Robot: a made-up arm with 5 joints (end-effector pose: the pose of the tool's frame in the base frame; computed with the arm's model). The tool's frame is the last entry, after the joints.
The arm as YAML. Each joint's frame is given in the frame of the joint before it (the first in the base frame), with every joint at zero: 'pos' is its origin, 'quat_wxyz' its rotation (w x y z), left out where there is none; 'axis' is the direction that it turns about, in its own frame. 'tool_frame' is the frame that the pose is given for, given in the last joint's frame.
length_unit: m
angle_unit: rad
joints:
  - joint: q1
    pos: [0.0, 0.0, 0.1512]
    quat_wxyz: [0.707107, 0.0, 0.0, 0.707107]
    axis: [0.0, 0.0, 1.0]
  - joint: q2
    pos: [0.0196, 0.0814, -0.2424]
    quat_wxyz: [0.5, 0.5, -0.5, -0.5]
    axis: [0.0, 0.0, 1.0]
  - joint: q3
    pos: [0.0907, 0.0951, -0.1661]
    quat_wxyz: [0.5, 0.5, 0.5, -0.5]
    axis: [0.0, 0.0, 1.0]
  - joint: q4
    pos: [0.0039, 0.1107, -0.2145]
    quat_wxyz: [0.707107, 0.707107, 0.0, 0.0]
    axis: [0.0, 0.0, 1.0]
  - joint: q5
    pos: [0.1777, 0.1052, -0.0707]
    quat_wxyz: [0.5, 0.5, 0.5, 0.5]
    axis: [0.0, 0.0, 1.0]
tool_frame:
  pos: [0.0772, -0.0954, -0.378]
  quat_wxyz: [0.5, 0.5, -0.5, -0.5]
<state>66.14 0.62 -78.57 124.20 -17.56</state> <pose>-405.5 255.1 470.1 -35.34 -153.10 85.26</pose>
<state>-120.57 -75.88 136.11 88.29 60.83</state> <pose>21.6 -433.0 209.1 -31.10 -66.74 -15.46</pose>
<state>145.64 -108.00 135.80 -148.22 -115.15</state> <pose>-23.9 114.2 -203.8 116.73 -96.45 -4.17</pose>
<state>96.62 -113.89 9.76 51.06 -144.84</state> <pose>-80.3 255.9 -481.8 44.81 3.50 138.13</pose>
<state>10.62 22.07 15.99 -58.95 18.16</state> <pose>192.7 232.9 69.0 61.07 -6.18 16.07</pose>
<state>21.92 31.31 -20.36 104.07 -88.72</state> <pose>-183.3 266.0 508.4 -85.88 -119.75 84.20</pose>
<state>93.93 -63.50 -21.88 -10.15 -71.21</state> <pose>-140.7 309.7 -366.4 22.93 15.29 91.49</pose>
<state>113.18 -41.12 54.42 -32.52 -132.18</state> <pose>14.0 113.7 38.7 48.35 -101.98 37.56</pose>
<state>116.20 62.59 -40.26 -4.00 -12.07</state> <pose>-207.6 -105.1 354.6 69.07 -66.07 135.68</pose>
